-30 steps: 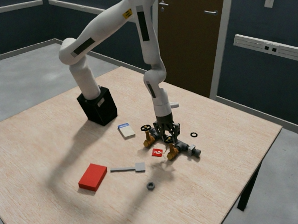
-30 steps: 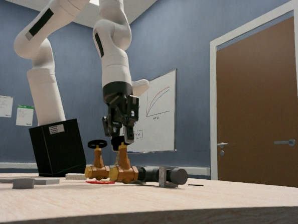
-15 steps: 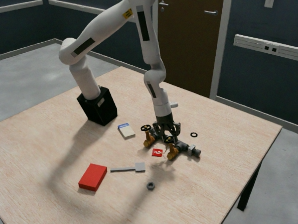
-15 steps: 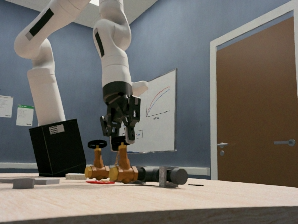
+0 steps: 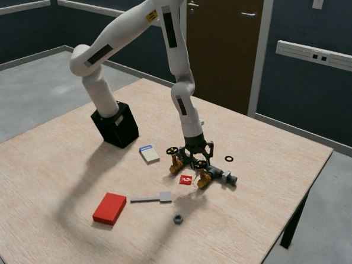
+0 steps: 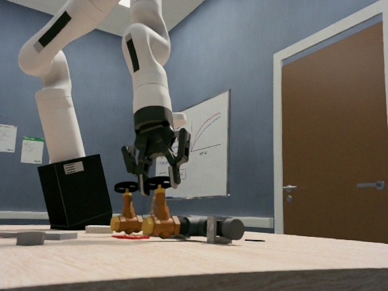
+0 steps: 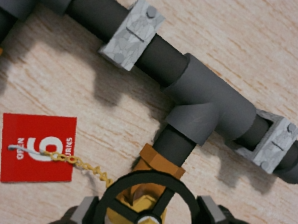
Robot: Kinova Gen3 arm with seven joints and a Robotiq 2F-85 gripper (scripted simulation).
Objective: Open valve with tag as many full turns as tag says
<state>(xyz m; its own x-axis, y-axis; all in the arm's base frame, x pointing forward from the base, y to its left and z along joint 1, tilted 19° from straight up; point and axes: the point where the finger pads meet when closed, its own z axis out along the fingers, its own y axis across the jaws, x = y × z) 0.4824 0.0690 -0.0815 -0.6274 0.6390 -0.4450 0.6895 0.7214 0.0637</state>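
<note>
The red tag lies 100 mm below my hand, 60 mm behind it and 30 mm to the right of it. From my hand the other things lie so: red block (350 mm to the right, 130 mm behind, 80 mm below); white card box (290 mm behind, 90 mm below, 30 mm to the right); grey t-shaped tool (190 mm to the right, 90 mm below, 60 mm behind).
</note>
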